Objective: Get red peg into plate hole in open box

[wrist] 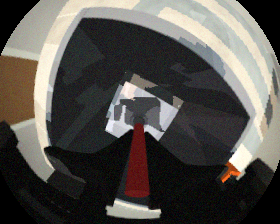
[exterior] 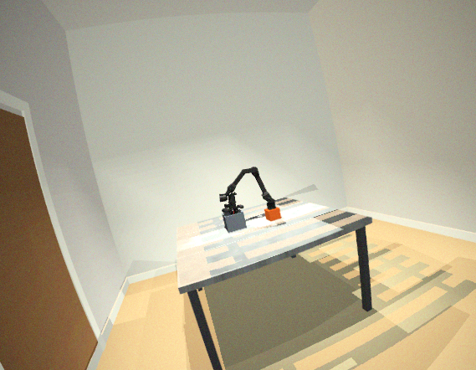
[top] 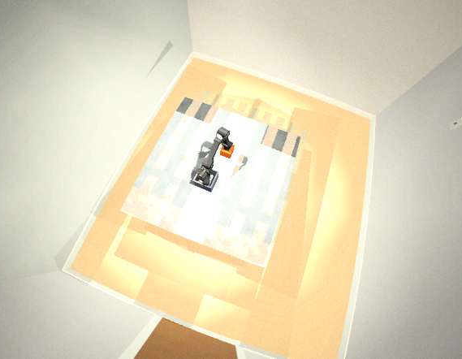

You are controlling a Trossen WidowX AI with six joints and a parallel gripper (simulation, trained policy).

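The red peg is 2 cm above my gripper tip. Round my gripper tip: pale plate: 4 cm below.
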